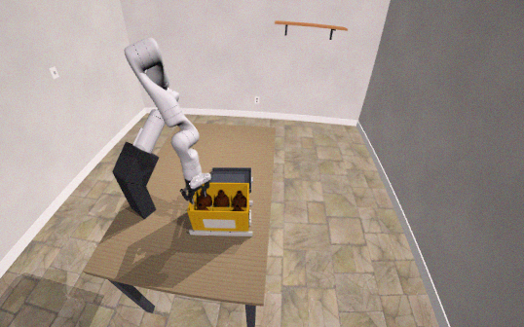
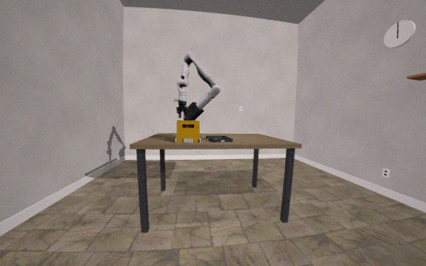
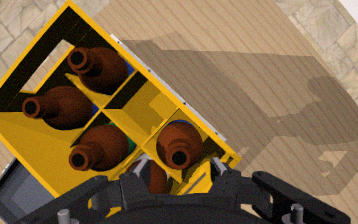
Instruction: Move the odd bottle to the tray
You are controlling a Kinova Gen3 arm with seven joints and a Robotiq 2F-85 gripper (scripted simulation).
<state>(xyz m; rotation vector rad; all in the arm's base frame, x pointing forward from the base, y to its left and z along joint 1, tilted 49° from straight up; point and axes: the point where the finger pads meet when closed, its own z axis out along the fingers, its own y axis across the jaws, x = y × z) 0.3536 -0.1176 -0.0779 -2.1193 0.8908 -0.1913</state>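
My gripper is now 80 mm short of the yellow crate, 60 mm to the right of it and 130 mm above it. Round my hand: dark grey tray 50 mm ahead, 350 mm to the left, 200 mm below.
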